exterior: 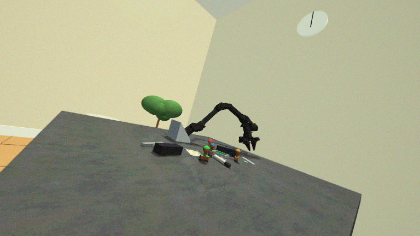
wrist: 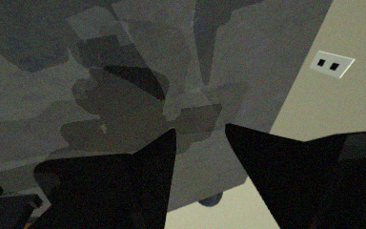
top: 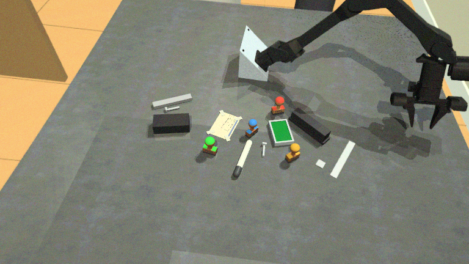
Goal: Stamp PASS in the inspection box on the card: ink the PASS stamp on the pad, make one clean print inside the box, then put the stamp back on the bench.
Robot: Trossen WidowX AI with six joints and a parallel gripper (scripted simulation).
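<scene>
Right now my gripper tip is 62 cm to the left of the green-knobbed stamp, 19 cm short of it and 2 cm above it. Also, from my gripper tip: yellow-knobbed stamp: 38 cm to the right, 16 cm ahead, 2 cm below; then green ink pad: 42 cm to the right, 8 cm ahead, 3 cm below; then long black block: 33 cm to the right, 4 cm ahead, 2 cm below.
</scene>
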